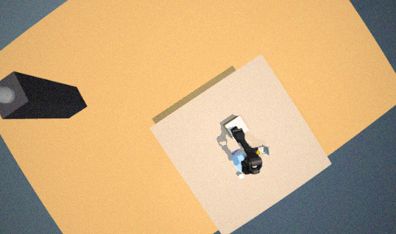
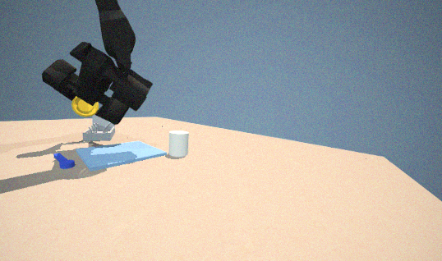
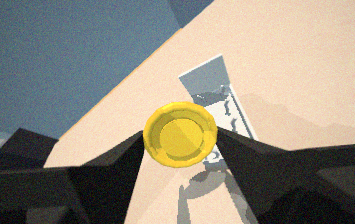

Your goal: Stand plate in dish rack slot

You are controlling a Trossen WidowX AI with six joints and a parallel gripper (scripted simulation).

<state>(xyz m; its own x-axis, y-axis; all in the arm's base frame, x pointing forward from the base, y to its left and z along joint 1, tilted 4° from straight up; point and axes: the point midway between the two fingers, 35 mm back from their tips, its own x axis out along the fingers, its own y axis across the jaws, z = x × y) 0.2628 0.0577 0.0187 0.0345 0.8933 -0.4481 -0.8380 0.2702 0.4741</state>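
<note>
My gripper tip is 70 mm above the grey dish rack, 50 mm short of it and 30 mm to the right of it. The rest, counted from my gripper tip: blue spoon 180 mm to the right, 90 mm below, 60 mm behind; light blue mat 170 mm to the right, 90 mm below, 40 mm ahead; yellow plate 10 mm to the right.
</note>
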